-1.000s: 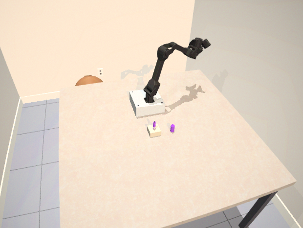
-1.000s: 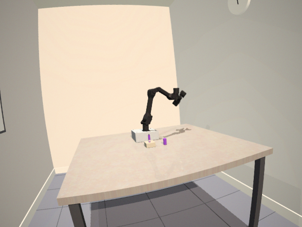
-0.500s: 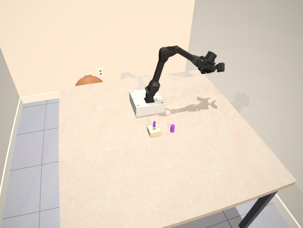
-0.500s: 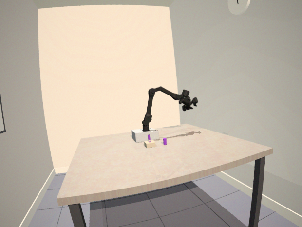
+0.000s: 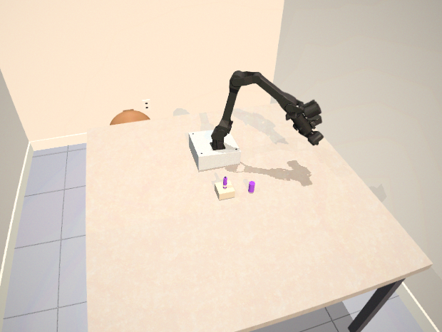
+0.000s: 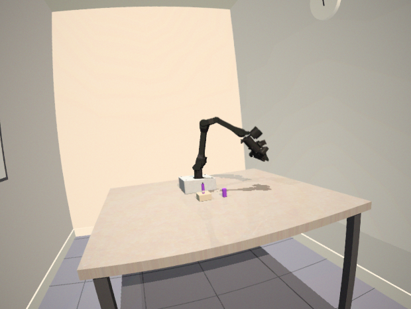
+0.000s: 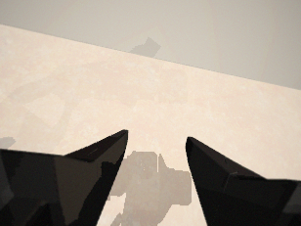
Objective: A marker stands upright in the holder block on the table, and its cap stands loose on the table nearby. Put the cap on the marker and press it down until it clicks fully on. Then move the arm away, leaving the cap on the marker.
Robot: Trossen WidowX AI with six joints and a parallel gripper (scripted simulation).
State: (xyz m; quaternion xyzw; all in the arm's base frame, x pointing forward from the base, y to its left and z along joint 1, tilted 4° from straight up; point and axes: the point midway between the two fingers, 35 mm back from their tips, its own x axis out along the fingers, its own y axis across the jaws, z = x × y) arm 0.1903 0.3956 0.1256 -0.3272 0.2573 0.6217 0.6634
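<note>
Now: the purple cap 7 cm ahead of my gripper tip, 34 cm to the right of it and 14 cm below it. Also, from my gripper tip: holder block: 5 cm ahead, 46 cm to the right, 15 cm below.
</note>
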